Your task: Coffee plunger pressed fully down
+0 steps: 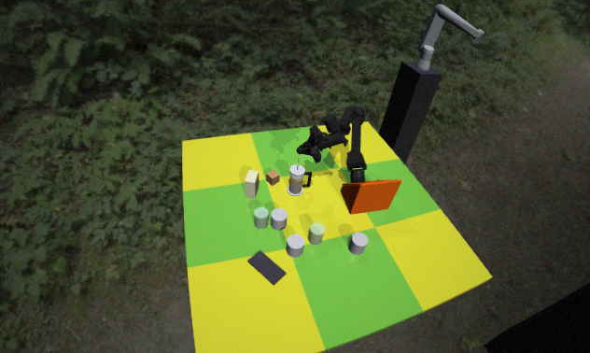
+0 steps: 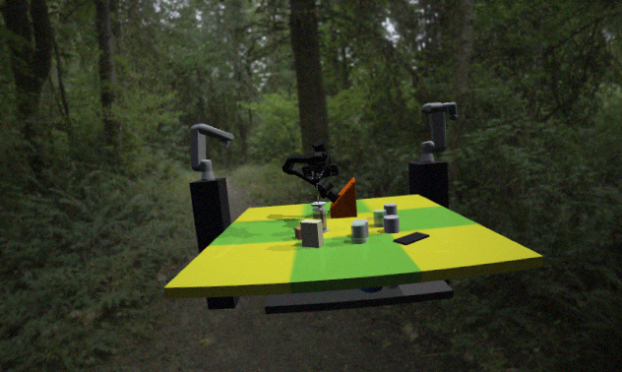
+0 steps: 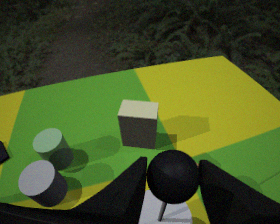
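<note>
My gripper tip is now 130 mm above the coffee press, 20 mm past it and 10 mm to the right of it. The rest, counted from my gripper tip: dark slab (390 mm to the left, 260 mm below, 250 mm ahead); then small brown cube (240 mm below, 90 mm to the right, 80 mm ahead); then cream block (210 mm below, 210 mm ahead, 40 mm to the right).
</note>
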